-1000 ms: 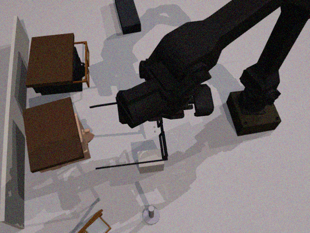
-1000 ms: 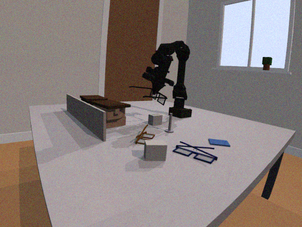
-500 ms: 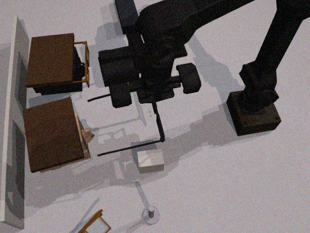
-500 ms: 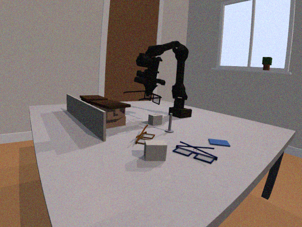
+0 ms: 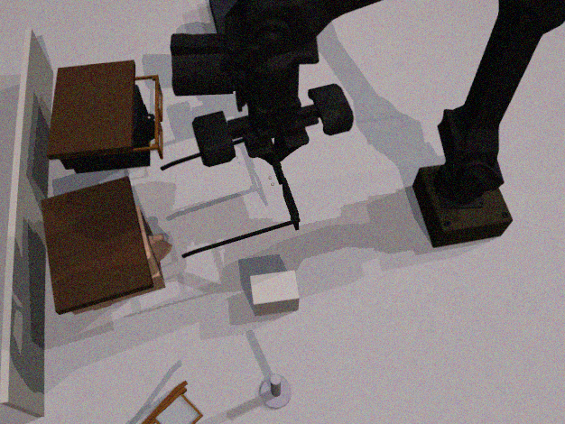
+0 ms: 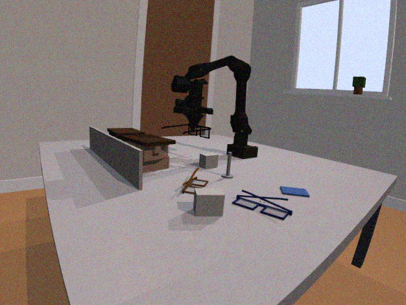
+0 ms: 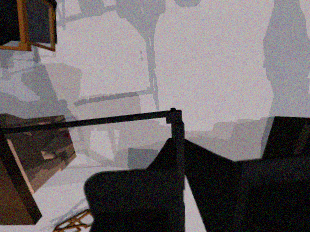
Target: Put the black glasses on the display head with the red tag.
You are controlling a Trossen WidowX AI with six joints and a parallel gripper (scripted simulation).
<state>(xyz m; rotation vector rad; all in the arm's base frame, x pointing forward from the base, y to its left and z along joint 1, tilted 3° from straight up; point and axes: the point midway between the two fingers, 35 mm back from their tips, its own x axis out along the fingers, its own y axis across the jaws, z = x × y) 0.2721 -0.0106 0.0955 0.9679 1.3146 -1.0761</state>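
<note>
The peach head lies 210 mm ahead of my gripper tip, 90 mm to the left of it and 70 mm below it. From my gripper tip the other things lie so: wall panel 360 mm ahead, 70 mm below; dark head 240 mm ahead, 130 mm to the right, 70 mm below; post stand 10 mm ahead, 280 mm to the left, 100 mm below.
</note>
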